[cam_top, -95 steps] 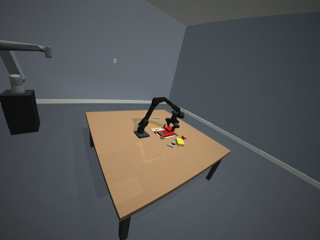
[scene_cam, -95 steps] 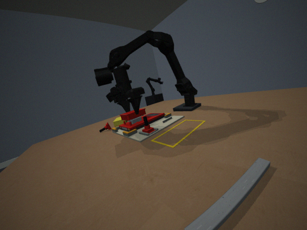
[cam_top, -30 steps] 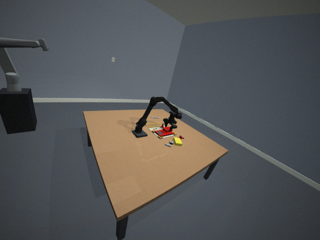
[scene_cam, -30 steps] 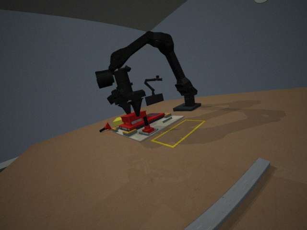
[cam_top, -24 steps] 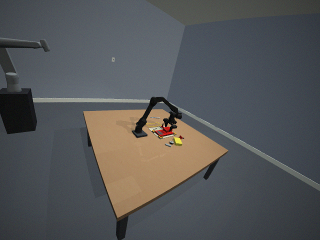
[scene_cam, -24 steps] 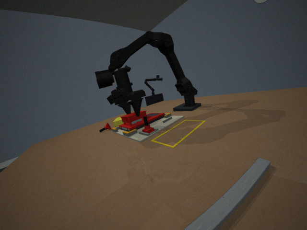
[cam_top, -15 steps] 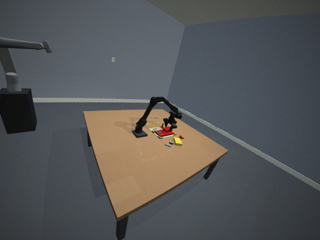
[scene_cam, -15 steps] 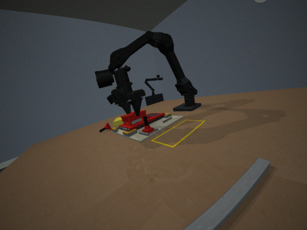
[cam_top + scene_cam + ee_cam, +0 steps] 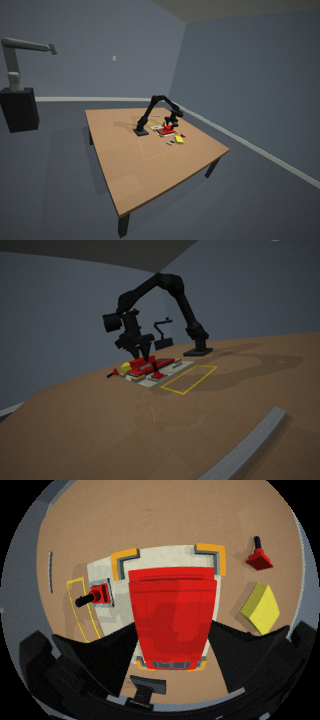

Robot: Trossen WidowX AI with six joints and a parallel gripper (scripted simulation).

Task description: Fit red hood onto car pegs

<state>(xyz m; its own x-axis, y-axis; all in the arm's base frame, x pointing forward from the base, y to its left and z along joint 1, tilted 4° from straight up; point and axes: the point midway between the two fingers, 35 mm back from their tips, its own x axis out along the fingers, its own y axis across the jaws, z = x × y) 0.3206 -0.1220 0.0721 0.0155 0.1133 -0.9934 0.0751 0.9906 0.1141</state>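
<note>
My gripper tip is 40 mm above the pale jig plate, 30 mm to the right of it and 30 mm past it. Round my gripper tip: grey strip: 390 mm to the left, 150 mm ahead, 50 mm below; then yellow block: 190 mm to the right, 40 mm below, 30 mm behind; then red hood: 10 mm above.
</note>
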